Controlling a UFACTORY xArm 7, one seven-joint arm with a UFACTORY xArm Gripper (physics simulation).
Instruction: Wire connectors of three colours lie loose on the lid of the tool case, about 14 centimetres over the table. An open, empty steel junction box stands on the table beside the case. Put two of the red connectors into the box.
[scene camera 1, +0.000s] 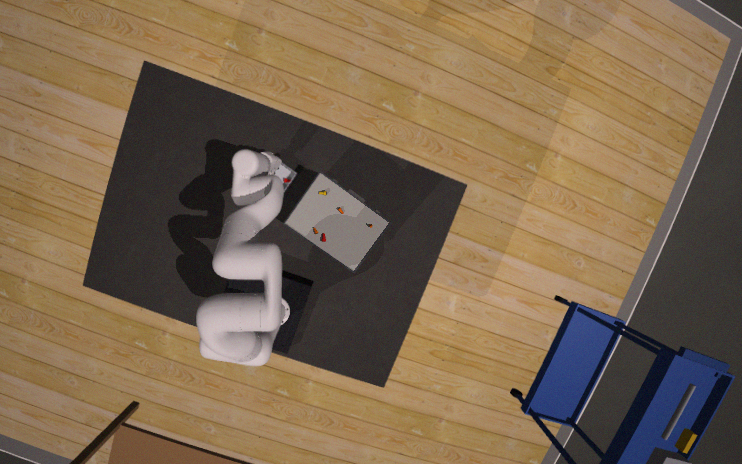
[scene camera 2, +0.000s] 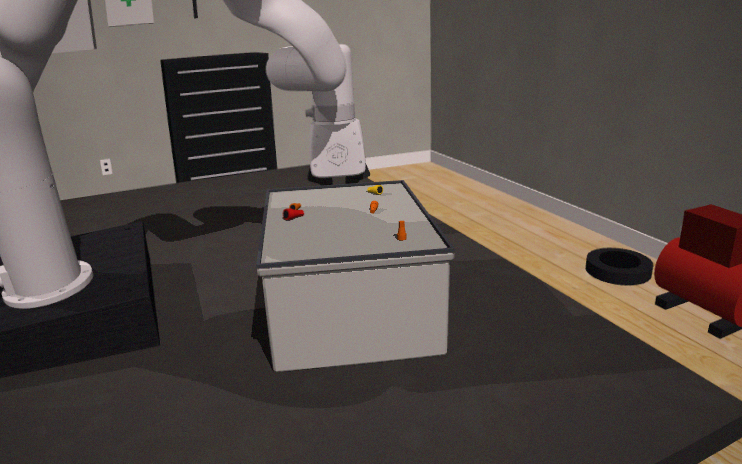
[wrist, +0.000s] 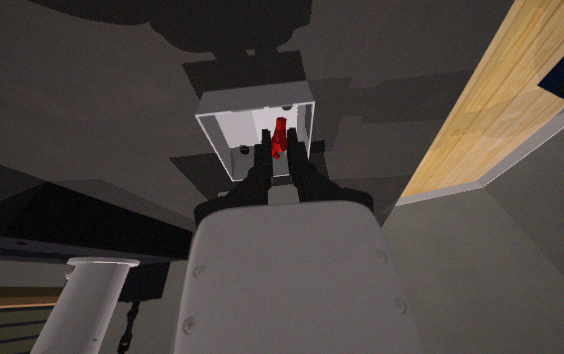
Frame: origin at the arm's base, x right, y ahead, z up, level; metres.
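Where they show: gripper, fingertip midpoint: (wrist: 278, 140); arm's base at its link origin: (scene camera 2: 49, 286) (wrist: 107, 260).
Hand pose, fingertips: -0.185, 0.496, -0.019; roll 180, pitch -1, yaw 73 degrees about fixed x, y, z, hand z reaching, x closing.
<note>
Things, the pixels of their top centre, and the offset from my fingertips, as dx, dy, dz. "spot": a spot on its surface instead.
- steel junction box at its top centre: (wrist: 264, 150) (scene camera 1: 277, 176) +0.019, -0.022, -0.013
- lid at a spot on its surface: (scene camera 2: 328, 235) (scene camera 1: 348, 240) spot: +0.347, -0.129, +0.089
- yellow connector at its top centre: (scene camera 2: 374, 183) (scene camera 1: 322, 193) +0.205, -0.010, +0.104
- case at a spot on its surface: (scene camera 2: 355, 317) spot: +0.429, -0.126, +0.016
My gripper (wrist: 278, 140) points down at the steel junction box (wrist: 255, 98) (scene camera 1: 282, 172), its fingertips low within the box's outline in the wrist view. It is shut on a red connector (wrist: 280, 131). A bit of red (wrist: 276, 156) below it in the wrist view seems to be another connector, mostly hidden. In scene camera 1 a red connector (scene camera 1: 286, 180) shows inside the box. Another red connector (scene camera 1: 323, 237) (scene camera 2: 292, 213) lies on the lid (scene camera 1: 350, 247) (scene camera 2: 328, 235) of the tool case. The box and fingertips are hidden behind the case in scene camera 2.
On the lid lie a yellow connector (scene camera 1: 322, 192) (scene camera 2: 375, 189) and three orange ones: one near the middle (scene camera 1: 340, 210) (scene camera 2: 373, 206), one at the far right (scene camera 1: 369, 224) (scene camera 2: 401, 230), one beside the red (scene camera 1: 315, 230) (scene camera 2: 295, 206). The case (scene camera 2: 355, 317) stands close beside the box.
</note>
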